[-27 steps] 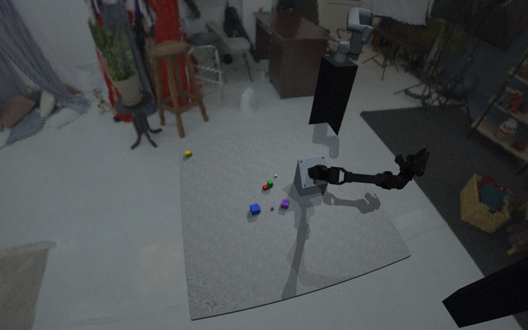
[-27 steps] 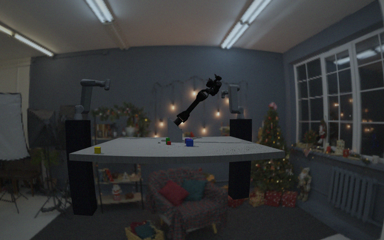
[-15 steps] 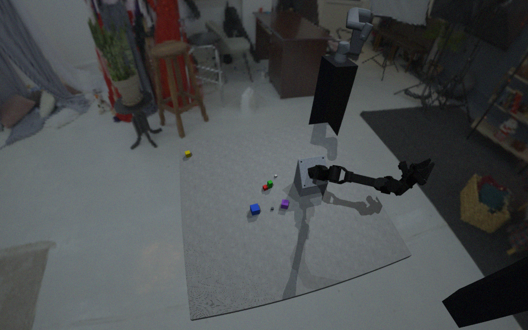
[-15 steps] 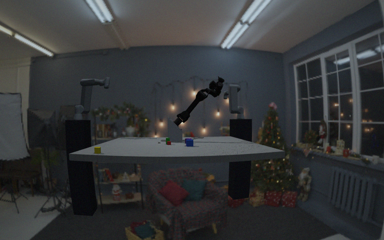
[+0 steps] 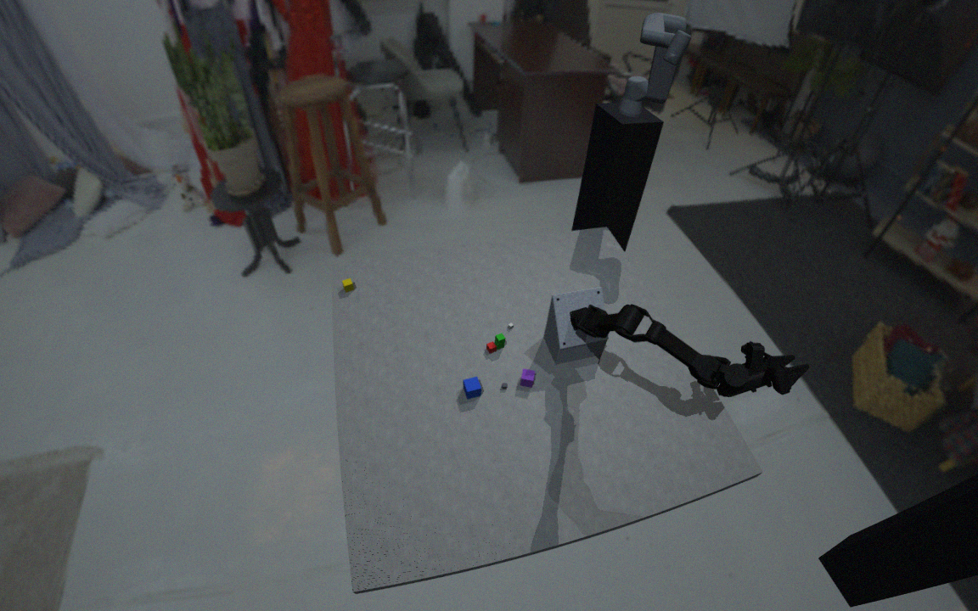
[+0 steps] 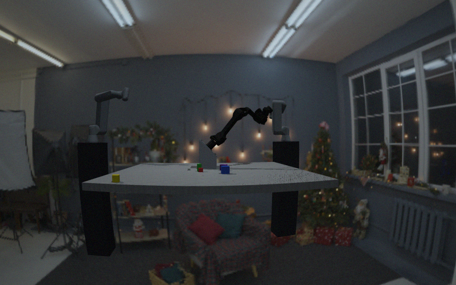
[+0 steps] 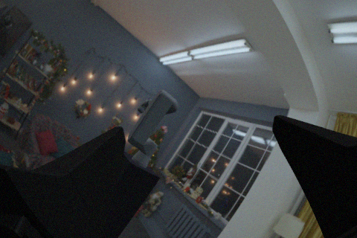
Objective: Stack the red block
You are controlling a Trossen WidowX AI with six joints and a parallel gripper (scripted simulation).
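Right now the green block is 640 mm to the right of my gripper tip, 550 mm ahead of it and 450 mm below it. The rest, counted from my gripper tip: blue block: 700 mm ahead, 480 mm to the right, 470 mm below; then purple block: 510 mm ahead, 470 mm below, 460 mm to the right; then small red block: 630 mm to the right, 580 mm ahead, 480 mm below.
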